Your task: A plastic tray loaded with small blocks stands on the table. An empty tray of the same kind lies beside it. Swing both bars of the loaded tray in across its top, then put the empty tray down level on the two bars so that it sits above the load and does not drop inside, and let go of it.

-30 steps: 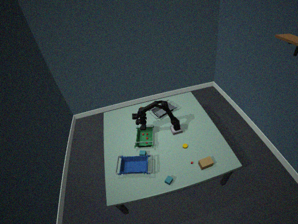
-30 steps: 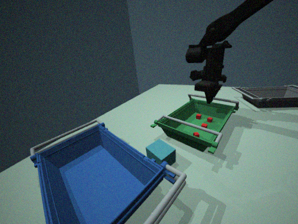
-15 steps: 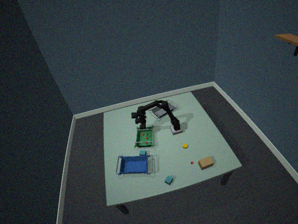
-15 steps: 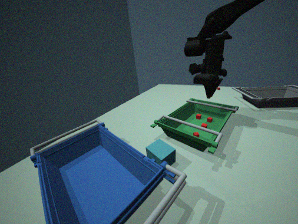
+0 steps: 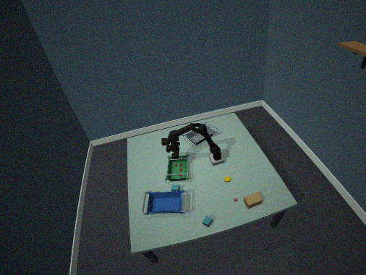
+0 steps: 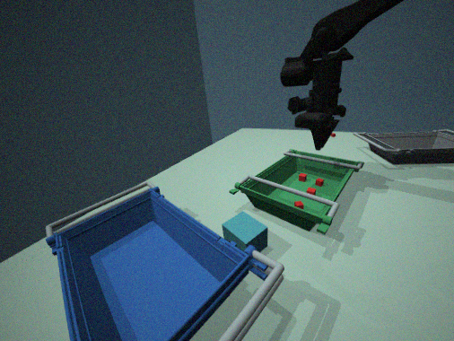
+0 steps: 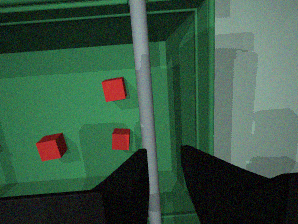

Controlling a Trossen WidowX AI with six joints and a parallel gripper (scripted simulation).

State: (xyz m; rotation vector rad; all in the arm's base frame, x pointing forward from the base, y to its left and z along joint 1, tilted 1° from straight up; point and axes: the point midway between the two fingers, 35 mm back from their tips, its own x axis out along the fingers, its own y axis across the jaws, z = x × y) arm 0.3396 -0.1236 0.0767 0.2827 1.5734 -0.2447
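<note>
The grey tray lies 310 mm behind my gripper tip, 250 mm to the right of it and 50 mm below it. Also, from my gripper tip: brown box 630 mm to the left, 410 mm behind, 60 mm below; yellow block 360 mm to the left, 330 mm behind, 80 mm below.
</note>
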